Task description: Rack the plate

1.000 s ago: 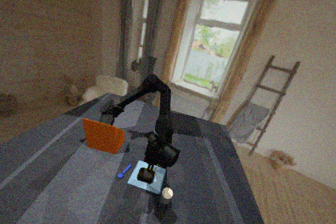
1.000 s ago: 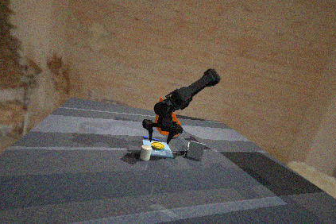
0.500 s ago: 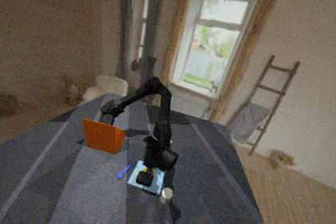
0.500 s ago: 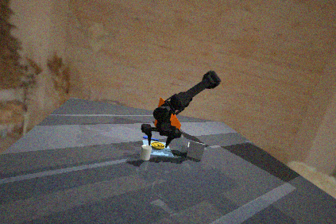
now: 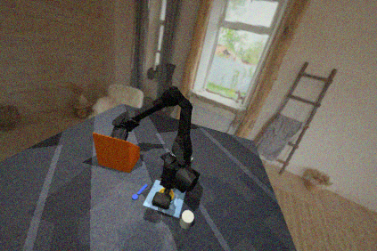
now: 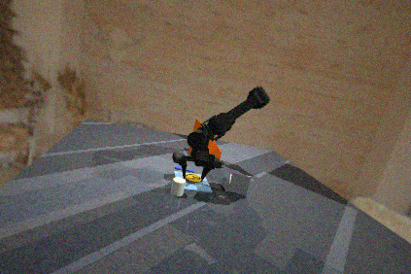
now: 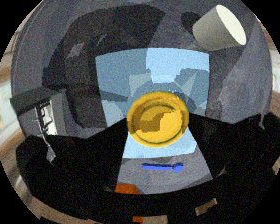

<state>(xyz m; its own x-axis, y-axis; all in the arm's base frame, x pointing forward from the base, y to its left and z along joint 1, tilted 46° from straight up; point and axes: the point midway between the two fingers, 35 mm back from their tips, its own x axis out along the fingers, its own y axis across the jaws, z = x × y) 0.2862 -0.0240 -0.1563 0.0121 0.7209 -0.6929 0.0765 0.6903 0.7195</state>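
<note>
The light blue sheet lies right at my gripper tip. Round my gripper tip: cream cup: 100 mm ahead, 80 mm to the right, 20 mm above; then blue spoon: 110 mm behind, 10 mm to the right; then yellow plate: 10 mm above.
</note>
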